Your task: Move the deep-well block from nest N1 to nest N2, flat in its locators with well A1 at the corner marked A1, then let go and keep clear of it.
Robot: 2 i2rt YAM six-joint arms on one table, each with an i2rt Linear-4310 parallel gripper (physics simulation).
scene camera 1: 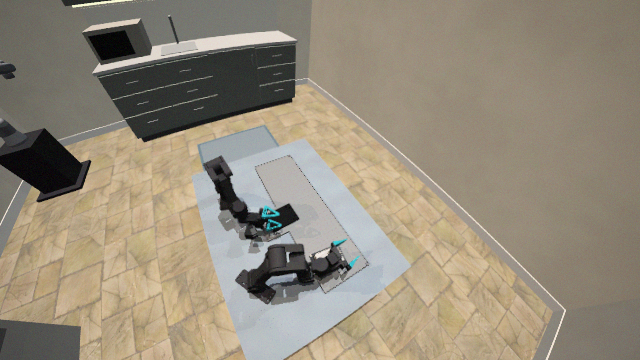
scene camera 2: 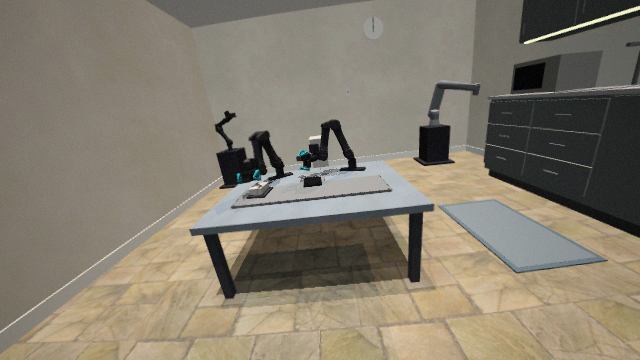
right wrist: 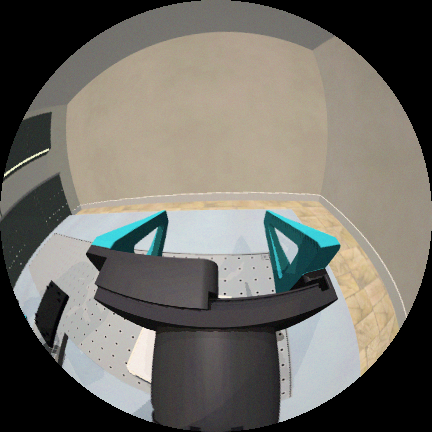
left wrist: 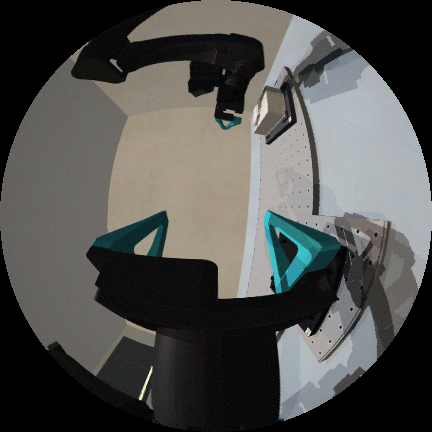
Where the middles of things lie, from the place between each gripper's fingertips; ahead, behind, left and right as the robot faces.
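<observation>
With the dark nest (left wrist: 334,268) as the reference, my left gripper is 130 mm above it, 30 mm short of it and 80 mm to the right of it. Going by their middles, the nest is the nearest to my left gripper of the things named here. The white block (right wrist: 140,361) sits 110 mm below my left hand, 150 mm ahead of it and 250 mm to the right of it.
As for the white block and my right gripper, the gripper is 100 mm above the block, 100 mm past it and 30 mm to the right of it. The dark nest, counted from my right hand, is 120 mm below, 220 mm behind and 360 mm to the left.
</observation>
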